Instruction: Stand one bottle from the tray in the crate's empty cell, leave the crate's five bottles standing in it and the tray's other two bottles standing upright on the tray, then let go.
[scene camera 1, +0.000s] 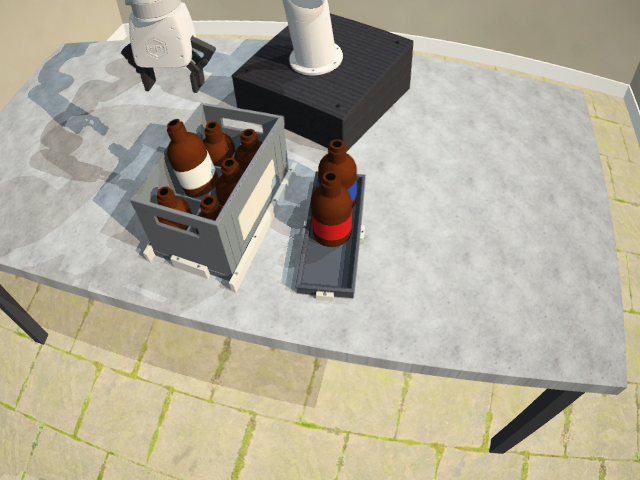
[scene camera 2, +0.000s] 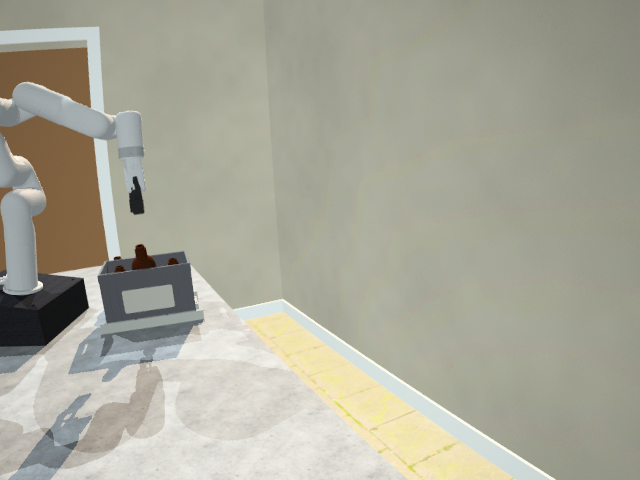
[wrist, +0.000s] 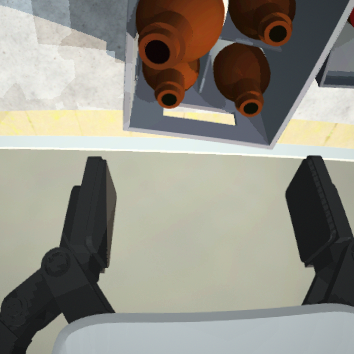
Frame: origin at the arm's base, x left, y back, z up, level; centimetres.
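Seen in the pictures: gripper, between the fingertips: (scene camera 1: 174, 87) (scene camera 2: 137, 213) (wrist: 204, 174); arm's base, origin of its link: (scene camera 1: 316, 58) (scene camera 2: 23, 288).
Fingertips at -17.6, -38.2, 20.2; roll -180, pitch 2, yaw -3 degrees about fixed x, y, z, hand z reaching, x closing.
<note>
Offsets run from my fingertips to a thing's top centre, as dx, dy, dz.
The white-labelled bottle @[-1.1, +0.4, -9.0] (scene camera 1: 188, 152) (scene camera 2: 143, 262) (wrist: 192, 20) is inside the grey crate @[+3.5, -0.7, -15.8] (scene camera 1: 180, 248) (scene camera 2: 111, 297) (wrist: 250, 132), in the middle of its left row. It sits clearly higher than the crate's five other brown bottles, its label and base showing in scene camera 1, and it seems to lean slightly. What its base rests on is hidden. A red-labelled bottle @[+26.1, -2.8, -17.3] (scene camera 1: 331, 209) and a blue-labelled bottle @[+26.2, +5.4, -17.3] (scene camera 1: 338, 165) stand upright on the tray @[+26.4, -3.1, -30.7] (scene camera 1: 330, 290) (wrist: 342, 80). My gripper (scene camera 1: 172, 86) (scene camera 2: 136, 211) (wrist: 204, 174) is open and empty, above and behind the crate, apart from the bottles.
The black robot base (scene camera 1: 289, 108) (scene camera 2: 56, 315) stands behind the crate and tray. Pale strips (scene camera 1: 250, 253) (scene camera 2: 155, 322) lie along the crate's foot. Small pale blocks touch the tray's outer sides. The table's front edge (scene camera 1: 206, 330) runs in front of both.
</note>
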